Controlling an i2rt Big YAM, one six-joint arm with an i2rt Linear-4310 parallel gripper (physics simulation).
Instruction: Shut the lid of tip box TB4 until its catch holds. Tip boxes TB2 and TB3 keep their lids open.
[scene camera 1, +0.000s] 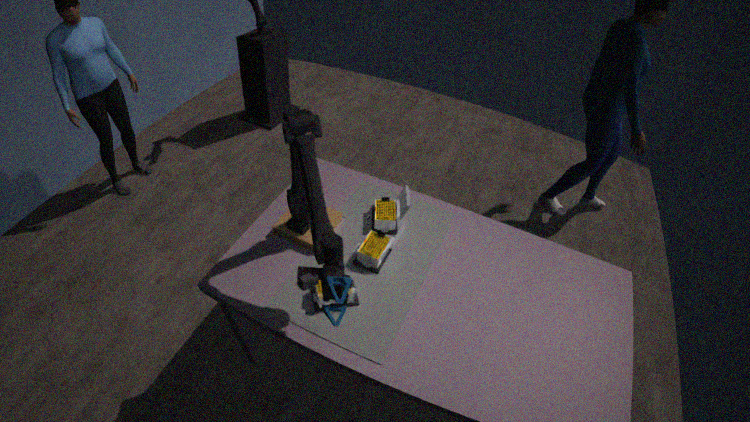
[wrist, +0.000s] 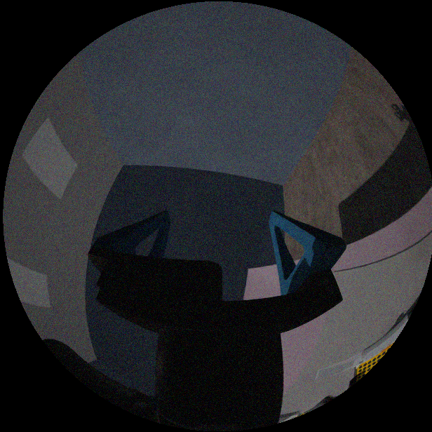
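Pixels of known places: gripper, fingertip midpoint: (scene camera 1: 338, 315); arm's base, link origin: (scene camera 1: 302, 222).
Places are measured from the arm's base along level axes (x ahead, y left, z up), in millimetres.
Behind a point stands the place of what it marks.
Three pale tip boxes with yellow racks stand in a rough row in the scene view; their labels cannot be read, so I cannot tell which is TB4. The far box (scene camera 1: 385, 211) @(y 209, x 261, z 18 mm) has its lid (scene camera 1: 405, 199) @(y 264, x 319, z 68 mm) standing open at its right. The middle box (scene camera 1: 373, 249) @(y 7, x 313, z 18 mm) shows its yellow top; its lid is hard to make out. The near box (scene camera 1: 318, 288) @(y -242, x 235, z 18 mm) is mostly hidden by the arm and gripper. My gripper (scene camera 1: 337, 313) @(y -407, x 417, z 239 mm) (wrist: 219, 215) is wide open, its blue fingers over or beside the near box, with nothing between them. A yellow rack (wrist: 370, 363) shows at the wrist view's lower right.
The boxes stand on a grey mat (scene camera 1: 419, 251) @(y 133, x 453, z -39 mm) on the pink table (scene camera 1: 524, 293) @(y 145, x 902, z -42 mm). The arm's wooden base board (scene camera 1: 333, 216) @(y 91, x 87, z -1 mm) lies left of the boxes. Two people (scene camera 1: 86, 62) (scene camera 1: 611, 83) stand beyond the table, and a dark pedestal (scene camera 1: 254, 78) stands behind.
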